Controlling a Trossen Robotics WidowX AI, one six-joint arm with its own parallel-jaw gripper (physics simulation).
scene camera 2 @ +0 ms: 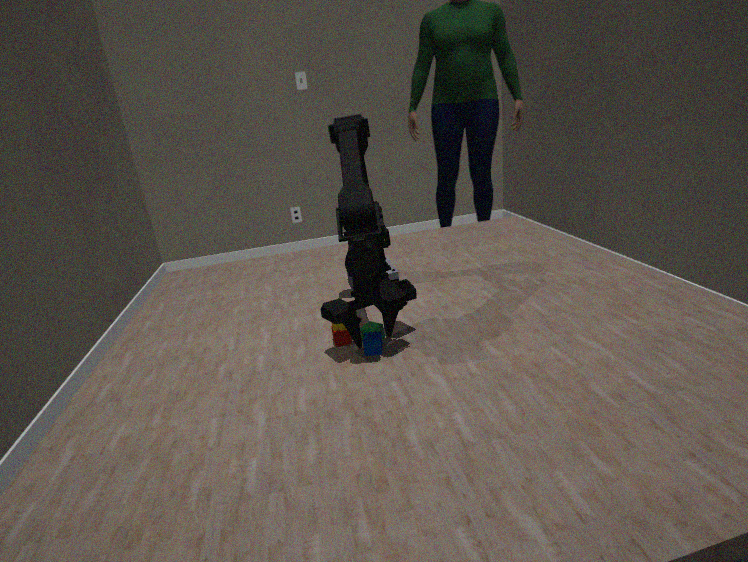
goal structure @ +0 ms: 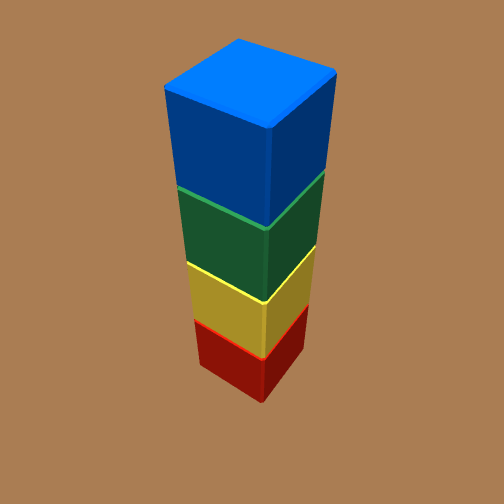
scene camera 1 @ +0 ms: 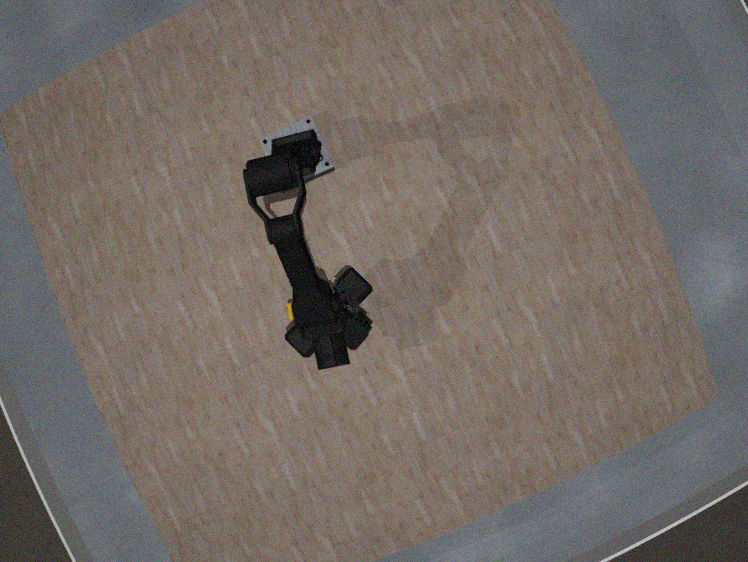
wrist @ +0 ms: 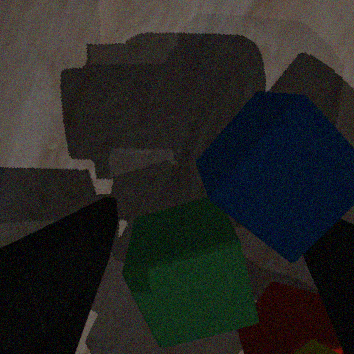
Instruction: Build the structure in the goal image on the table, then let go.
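A green block (scene camera 2: 371, 326) (wrist: 200, 285) and a blue block (scene camera 2: 372, 345) (wrist: 280, 175) are close together on the table; in scene camera 2 the blue one is in front and hides most of the green one. A red block (scene camera 2: 341, 337) (wrist: 287, 312) has a yellow block (scene camera 1: 290, 311) (scene camera 2: 339, 326) (wrist: 316, 347) on top. My gripper (scene camera 2: 374, 342) (wrist: 208, 213) is open and low over the blocks. In the wrist view the green block shows between the fingers, nearer the left one, and the blue block shows toward the right finger. In scene camera 1 the arm hides the green, blue and red blocks.
The arm's grey base plate (scene camera 1: 326, 170) is on the wood-patterned table (scene camera 1: 513, 362) (scene camera 2: 483, 453). The red and yellow stack is close outside one finger. A person in a green top (scene camera 2: 464, 54) stands behind the table. Arm shadows fall across the table.
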